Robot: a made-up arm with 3 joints. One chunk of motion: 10 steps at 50 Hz.
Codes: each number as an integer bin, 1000 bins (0 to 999) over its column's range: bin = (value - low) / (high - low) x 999, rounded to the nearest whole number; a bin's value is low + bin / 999 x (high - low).
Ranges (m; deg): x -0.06..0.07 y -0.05..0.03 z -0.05..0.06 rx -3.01..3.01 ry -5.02..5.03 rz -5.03..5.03
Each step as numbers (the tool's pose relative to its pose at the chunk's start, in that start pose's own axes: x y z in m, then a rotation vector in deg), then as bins.
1 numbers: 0.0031 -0.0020 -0.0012 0.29 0.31 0.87
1 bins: 485 599 443 548 530 586
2 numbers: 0.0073 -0.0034 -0.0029 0.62 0.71 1.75
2 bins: 517 582 428 602 570 673
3 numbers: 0.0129 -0.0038 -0.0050 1.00 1.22 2.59
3 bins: 560 577 409 665 620 757
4 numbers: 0.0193 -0.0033 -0.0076 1.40 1.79 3.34
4 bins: 609 583 385 732 677 831
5 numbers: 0.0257 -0.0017 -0.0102 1.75 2.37 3.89
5 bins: 659 603 361 790 735 886
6 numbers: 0.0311 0.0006 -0.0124 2.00 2.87 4.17
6 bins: 700 632 341 831 784 914
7 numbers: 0.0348 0.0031 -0.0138 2.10 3.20 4.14
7 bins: 729 663 329 848 817 911
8 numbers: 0.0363 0.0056 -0.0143 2.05 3.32 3.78
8 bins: 740 694 324 840 829 875
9 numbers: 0.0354 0.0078 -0.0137 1.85 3.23 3.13
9 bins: 733 722 330 807 820 810
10 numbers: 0.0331 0.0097 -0.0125 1.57 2.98 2.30
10 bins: 715 746 341 760 795 728
